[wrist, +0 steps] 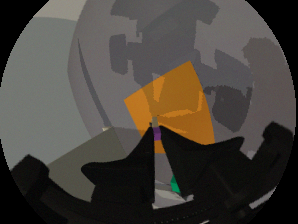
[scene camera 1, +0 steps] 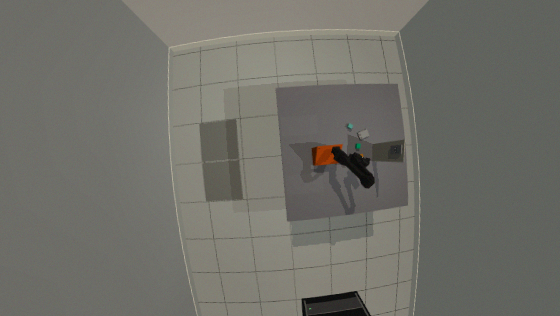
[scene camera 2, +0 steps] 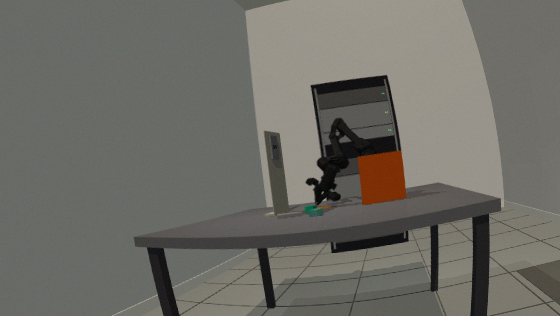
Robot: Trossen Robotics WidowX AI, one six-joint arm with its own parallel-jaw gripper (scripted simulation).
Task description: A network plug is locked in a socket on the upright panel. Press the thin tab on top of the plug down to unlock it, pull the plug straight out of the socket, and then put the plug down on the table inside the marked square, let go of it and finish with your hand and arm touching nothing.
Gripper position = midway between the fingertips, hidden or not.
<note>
In view: my gripper (wrist: 155, 129), an upright panel (scene camera 2: 280, 202) and an orange marked square (wrist: 177, 99).
The upright panel shows as well in the wrist view (wrist: 66, 171).
</note>
